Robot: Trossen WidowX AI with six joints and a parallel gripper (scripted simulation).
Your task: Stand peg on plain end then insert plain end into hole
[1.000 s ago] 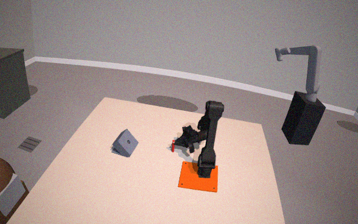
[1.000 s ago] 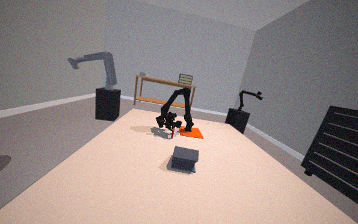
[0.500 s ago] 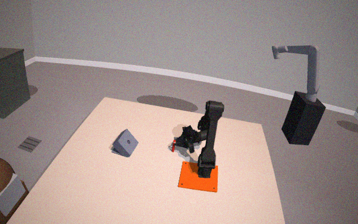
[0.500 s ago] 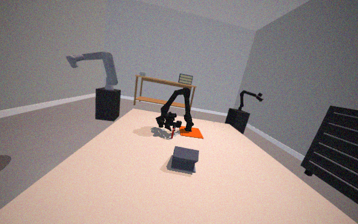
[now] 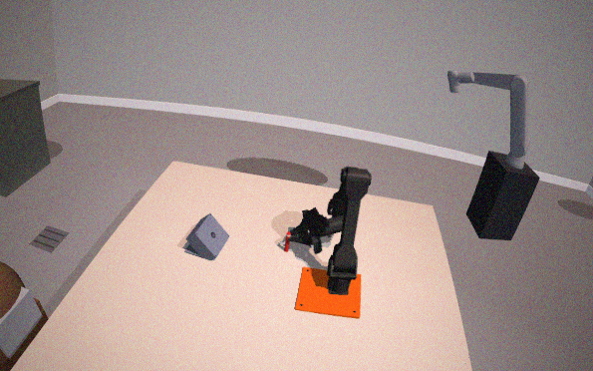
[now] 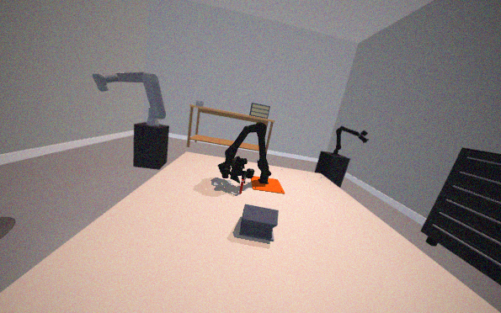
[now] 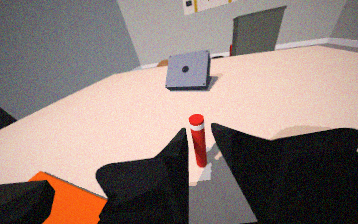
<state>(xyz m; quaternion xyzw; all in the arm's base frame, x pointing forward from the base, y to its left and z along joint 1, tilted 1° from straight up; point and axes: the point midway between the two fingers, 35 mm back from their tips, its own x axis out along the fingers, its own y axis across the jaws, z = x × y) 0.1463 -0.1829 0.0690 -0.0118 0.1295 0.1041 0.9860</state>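
Right now the red peg is 10 mm below my gripper tip. Round my gripper tip: grey sloped panel: 270 mm ahead, 40 mm to the left, 20 mm below.
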